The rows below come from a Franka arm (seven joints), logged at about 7 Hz.
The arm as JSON. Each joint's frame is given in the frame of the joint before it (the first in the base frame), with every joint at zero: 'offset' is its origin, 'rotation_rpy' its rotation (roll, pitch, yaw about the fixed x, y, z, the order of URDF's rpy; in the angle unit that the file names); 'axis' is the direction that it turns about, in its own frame. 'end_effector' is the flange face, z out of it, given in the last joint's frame.
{
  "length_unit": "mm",
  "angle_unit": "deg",
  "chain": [
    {
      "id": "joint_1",
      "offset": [
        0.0,
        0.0,
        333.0
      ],
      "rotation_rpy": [
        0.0,
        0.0,
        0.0
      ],
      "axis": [
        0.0,
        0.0,
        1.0
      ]
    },
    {
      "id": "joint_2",
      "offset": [
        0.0,
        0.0,
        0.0
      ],
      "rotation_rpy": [
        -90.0,
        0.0,
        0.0
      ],
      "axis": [
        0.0,
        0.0,
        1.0
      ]
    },
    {
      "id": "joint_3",
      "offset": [
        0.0,
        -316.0,
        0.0
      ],
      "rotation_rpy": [
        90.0,
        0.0,
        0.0
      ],
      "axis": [
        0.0,
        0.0,
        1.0
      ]
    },
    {
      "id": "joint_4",
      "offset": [
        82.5,
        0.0,
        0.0
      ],
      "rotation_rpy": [
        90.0,
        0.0,
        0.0
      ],
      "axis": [
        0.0,
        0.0,
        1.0
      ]
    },
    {
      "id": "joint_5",
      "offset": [
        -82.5,
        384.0,
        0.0
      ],
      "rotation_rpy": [
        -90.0,
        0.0,
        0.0
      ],
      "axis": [
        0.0,
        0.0,
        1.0
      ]
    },
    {
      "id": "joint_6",
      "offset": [
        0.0,
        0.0,
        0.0
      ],
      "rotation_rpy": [
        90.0,
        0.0,
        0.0
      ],
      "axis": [
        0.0,
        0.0,
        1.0
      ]
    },
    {
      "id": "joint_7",
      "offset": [
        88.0,
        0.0,
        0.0
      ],
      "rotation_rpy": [
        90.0,
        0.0,
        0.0
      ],
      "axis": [
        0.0,
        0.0,
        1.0
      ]
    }
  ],
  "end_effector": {
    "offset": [
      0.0,
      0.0,
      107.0
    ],
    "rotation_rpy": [
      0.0,
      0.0,
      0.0
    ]
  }
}
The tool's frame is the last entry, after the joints.
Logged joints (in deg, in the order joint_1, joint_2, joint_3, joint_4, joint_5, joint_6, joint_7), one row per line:
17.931, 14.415, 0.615, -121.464, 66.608, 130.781, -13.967
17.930, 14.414, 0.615, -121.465, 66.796, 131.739, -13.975
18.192, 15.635, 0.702, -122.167, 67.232, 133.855, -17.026
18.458, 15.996, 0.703, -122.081, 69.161, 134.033, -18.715
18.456, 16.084, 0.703, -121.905, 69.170, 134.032, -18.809
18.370, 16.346, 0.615, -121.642, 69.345, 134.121, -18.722
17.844, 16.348, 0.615, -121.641, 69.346, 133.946, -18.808
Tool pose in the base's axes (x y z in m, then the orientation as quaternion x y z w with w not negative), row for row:
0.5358, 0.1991, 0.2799, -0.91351, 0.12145, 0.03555, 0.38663
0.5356, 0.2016, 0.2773, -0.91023, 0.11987, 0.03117, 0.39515
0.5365, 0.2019, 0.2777, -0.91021, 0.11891, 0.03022, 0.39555
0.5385, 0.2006, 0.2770, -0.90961, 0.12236, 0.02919, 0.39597
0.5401, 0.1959, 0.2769, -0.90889, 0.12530, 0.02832, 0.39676
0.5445, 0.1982, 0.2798, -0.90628, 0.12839, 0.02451, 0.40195
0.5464, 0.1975, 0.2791, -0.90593, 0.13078, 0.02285, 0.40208
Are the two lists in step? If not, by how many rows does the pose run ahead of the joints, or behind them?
The pose runs 2 rows ahead of the joints: the pose in row i belongs to the joints in row i + 2.
